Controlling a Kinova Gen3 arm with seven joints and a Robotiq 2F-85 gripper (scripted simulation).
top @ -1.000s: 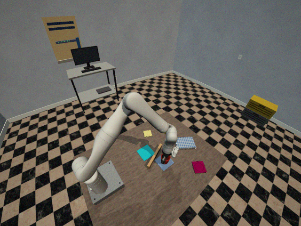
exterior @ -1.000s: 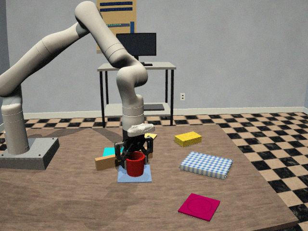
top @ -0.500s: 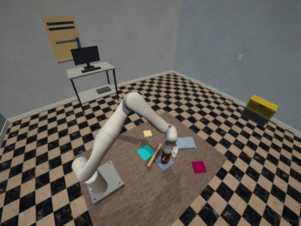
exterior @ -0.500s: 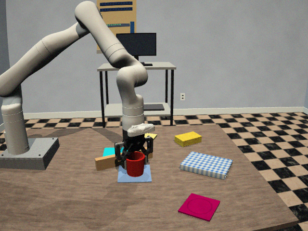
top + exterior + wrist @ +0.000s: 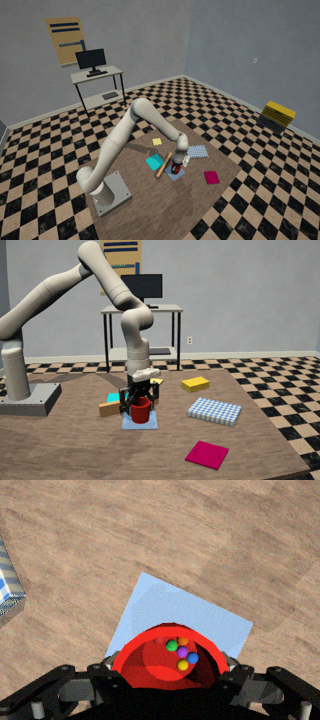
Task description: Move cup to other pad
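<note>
My gripper is now 40 mm past the tan wooden rail, 80 mm to the right of it and 30 mm above it. Also, from my hand: red cup 20 mm below; yellow block 240 mm ahead, 270 mm to the left, 30 mm below.
</note>
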